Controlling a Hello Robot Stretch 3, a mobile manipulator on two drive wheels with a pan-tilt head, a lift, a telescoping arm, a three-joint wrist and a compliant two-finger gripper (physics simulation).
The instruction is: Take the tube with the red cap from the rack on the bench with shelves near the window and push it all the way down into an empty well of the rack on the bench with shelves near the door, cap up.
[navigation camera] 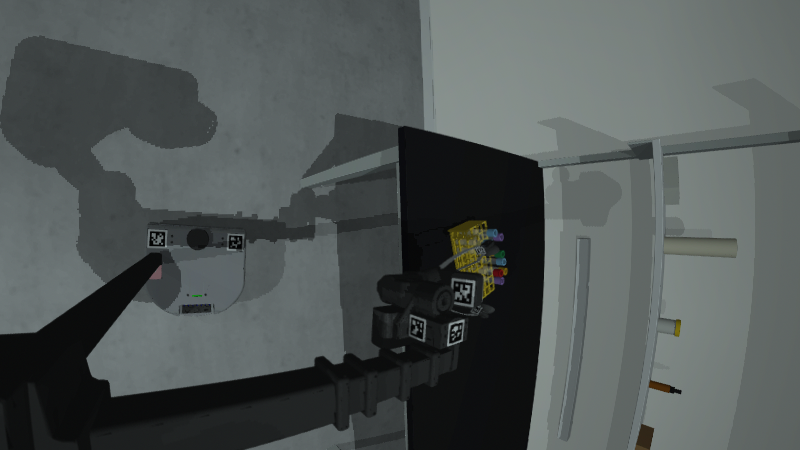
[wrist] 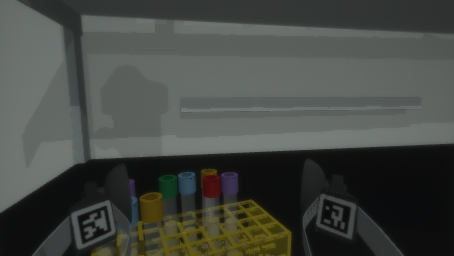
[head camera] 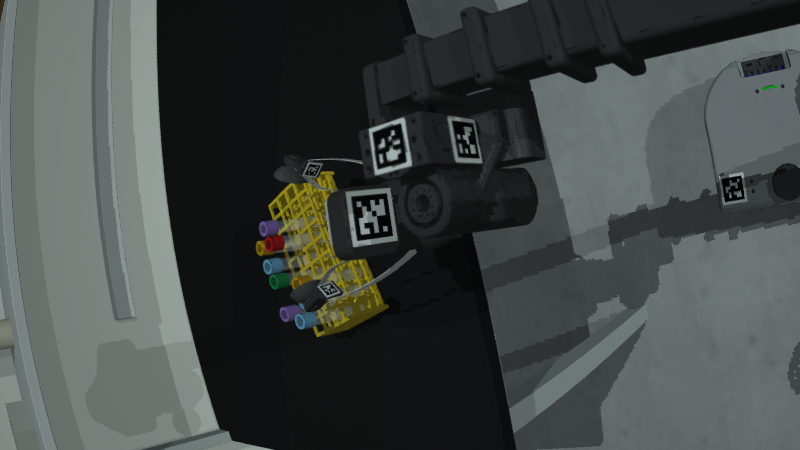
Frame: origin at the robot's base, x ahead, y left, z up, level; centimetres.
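Seen in the pictures: gripper, fingertip midpoint: (navigation camera: pixel 492 278) (head camera: pixel 288 235); robot's base at its link origin: (navigation camera: pixel 197 238) (head camera: pixel 786 180).
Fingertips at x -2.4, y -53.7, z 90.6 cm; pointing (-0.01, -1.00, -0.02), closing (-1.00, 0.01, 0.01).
Pixels of each thing's top centre, then the offset from my fingertips to it. "*": a spot on its surface instead. Level surfaces: height alone.
- tube with the red cap, surface spot: (head camera: pixel 274 244) (navigation camera: pixel 498 272) * dx +0.6, dy -6.8, dz -2.7 cm
- yellow rack at a spot on its surface: (head camera: pixel 349 328) * dx +13.0, dy -7.6, dz -13.6 cm
- black bench top at its surface level: dz -14.3 cm
- beige cylinder at a spot on its surface: (navigation camera: pixel 699 246) * dx +9.2, dy -46.5, dz +40.5 cm
- yellow-capped container at a spot on its surface: (navigation camera: pixel 666 326) * dx -14.5, dy -47.9, dz +33.7 cm
- orange tool at a spot on its surface: (navigation camera: pixel 661 386) * dx -35.5, dy -54.7, dz +34.9 cm
The tube with the red cap (head camera: pixel 274 244) (navigation camera: pixel 497 273) (wrist: pixel 211 186) stands cap up in the yellow rack (head camera: pixel 349 328) (navigation camera: pixel 468 229) (wrist: pixel 280 241) on the dark bench. Purple and orange caps are close beside it, with light blue and green ones further along. My gripper (head camera: pixel 297 233) (navigation camera: pixel 488 279) (wrist: pixel 217 181) is open and level, facing the wall. One finger is beyond the rack's end near the purple cap, the other over the far group of caps. In the wrist view the red cap shows between the fingers, touched by neither. The gripper body hides part of the rack. The other rack does not show.
The black bench top (head camera: pixel 346 391) (navigation camera: pixel 447 184) meets a pale wall with a long grey rail (head camera: pixel 111 167) (navigation camera: pixel 576 335) (wrist: pixel 300 105). A shelf (navigation camera: pixel 657 223) carries a beige cylinder (navigation camera: pixel 699 246), a yellow-capped container (navigation camera: pixel 666 326) and an orange tool (navigation camera: pixel 661 386). My base (head camera: pixel 749 128) (navigation camera: pixel 204 274) is beside the bench.
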